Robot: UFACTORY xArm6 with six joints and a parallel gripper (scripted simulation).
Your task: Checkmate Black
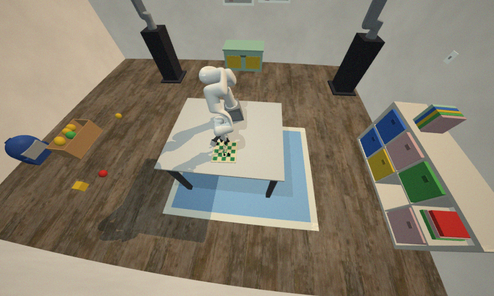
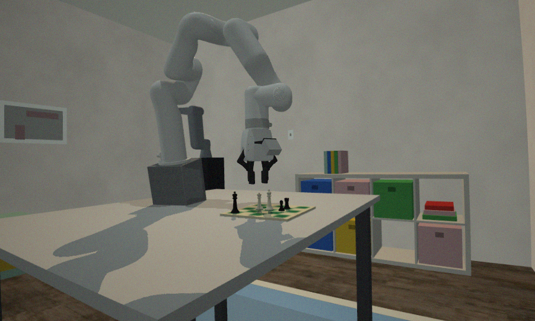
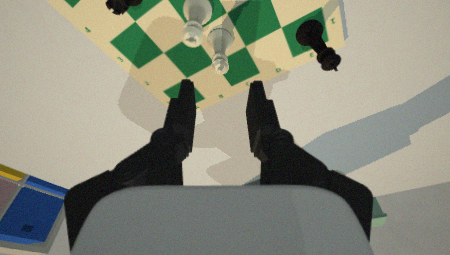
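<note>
Now: the tall white piece 70 mm below my hand and 40 mm ahead of it. Round my hand: black king 80 mm to the right, 70 mm below, 30 mm behind; green-and-cream chessboard 100 mm below, 40 mm ahead.
</note>
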